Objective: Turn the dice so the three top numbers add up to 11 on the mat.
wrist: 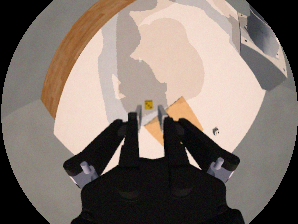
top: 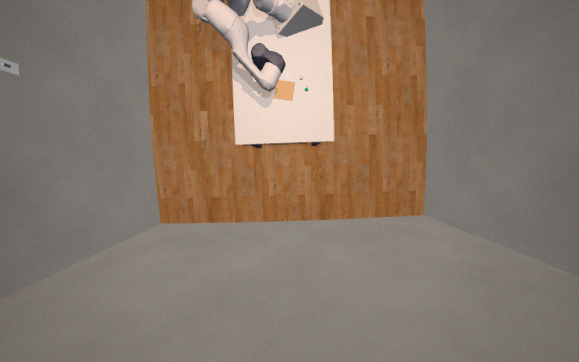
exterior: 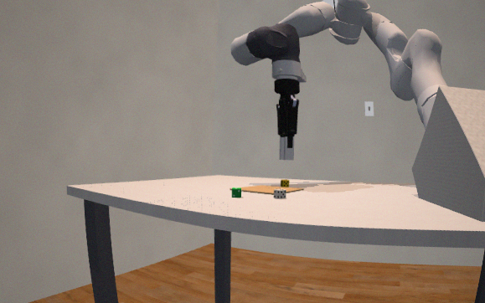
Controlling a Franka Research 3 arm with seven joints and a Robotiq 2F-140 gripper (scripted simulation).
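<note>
The yellow die lies 10 cm below my hand. From my hand the other things lie so: white die 25 cm to the left, 10 cm below, 7 cm behind; green die 28 cm to the left, 10 cm below, 2 cm ahead; tan mat 11 cm to the left, 11 cm below, 1 cm ahead.
</note>
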